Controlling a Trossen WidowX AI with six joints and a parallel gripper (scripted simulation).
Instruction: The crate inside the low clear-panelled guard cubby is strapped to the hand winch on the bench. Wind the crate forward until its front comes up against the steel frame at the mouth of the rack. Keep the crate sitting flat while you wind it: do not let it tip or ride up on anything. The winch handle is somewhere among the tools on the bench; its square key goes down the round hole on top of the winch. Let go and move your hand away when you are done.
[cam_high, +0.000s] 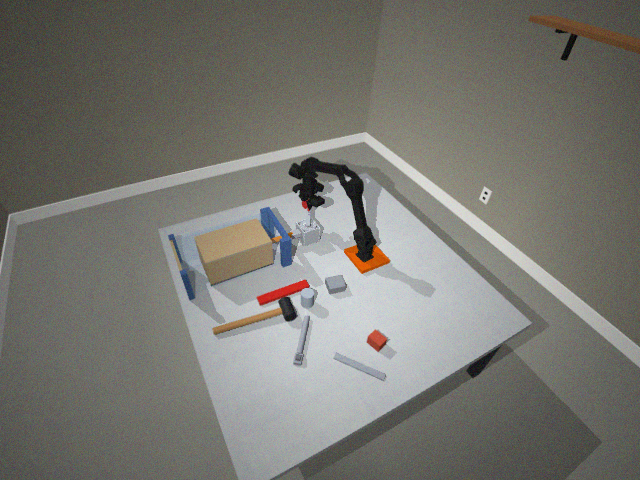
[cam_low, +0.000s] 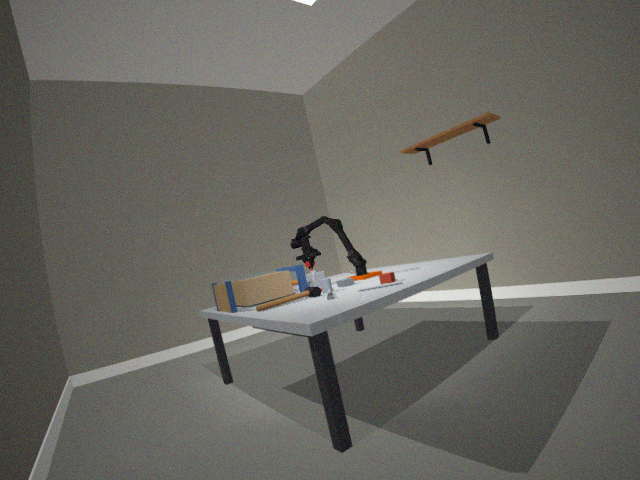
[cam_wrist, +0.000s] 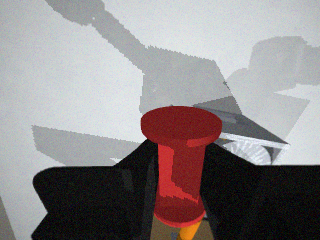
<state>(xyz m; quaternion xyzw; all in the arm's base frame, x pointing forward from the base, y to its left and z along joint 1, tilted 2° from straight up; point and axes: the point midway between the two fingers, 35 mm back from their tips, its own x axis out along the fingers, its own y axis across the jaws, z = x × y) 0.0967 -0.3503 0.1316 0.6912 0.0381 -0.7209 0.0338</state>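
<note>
The grey crank arm is 2 cm ahead of my gripper tip, 3 cm to the left of it and 1 cm below it. Round my gripper tip: red knob 2 cm above; then grey winch 4 cm ahead, 8 cm to the left, 8 cm below; then grey block 13 cm ahead, 41 cm to the left, 10 cm below.
</note>
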